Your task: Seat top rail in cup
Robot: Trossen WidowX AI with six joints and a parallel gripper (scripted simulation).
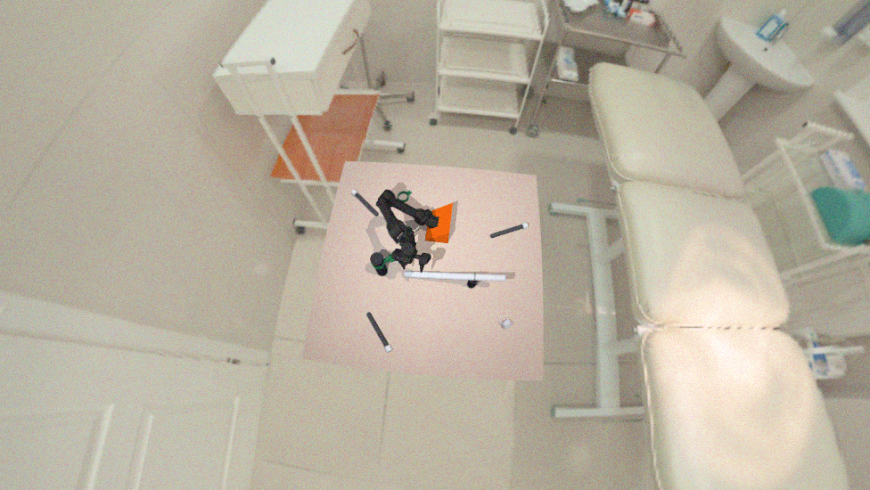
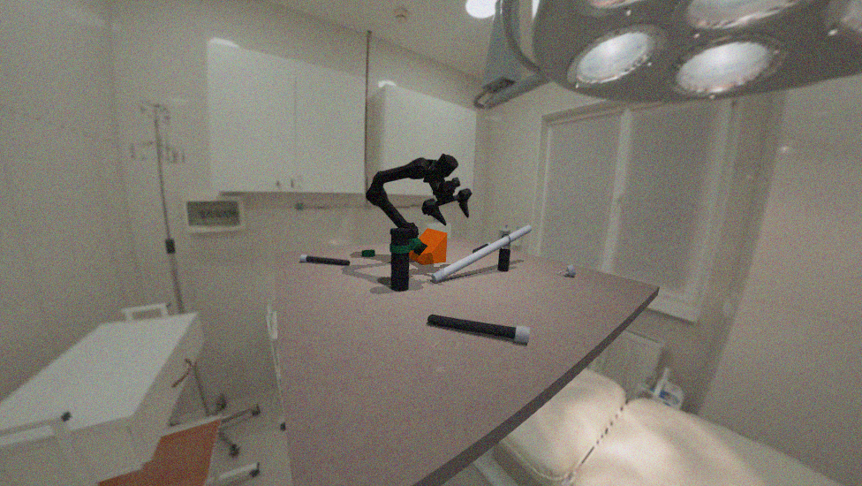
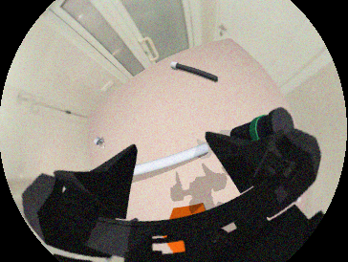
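The green rail-end cup is 70 mm behind my gripper tip, 140 mm to the right of it and 90 mm below it. Round my gripper tip: small green ring: 540 mm behind, 170 mm to the right, 220 mm below; small white fitting: 130 mm ahead, 510 mm to the left, 220 mm below; short black post: 50 mm behind, 310 mm to the left, 130 mm below.
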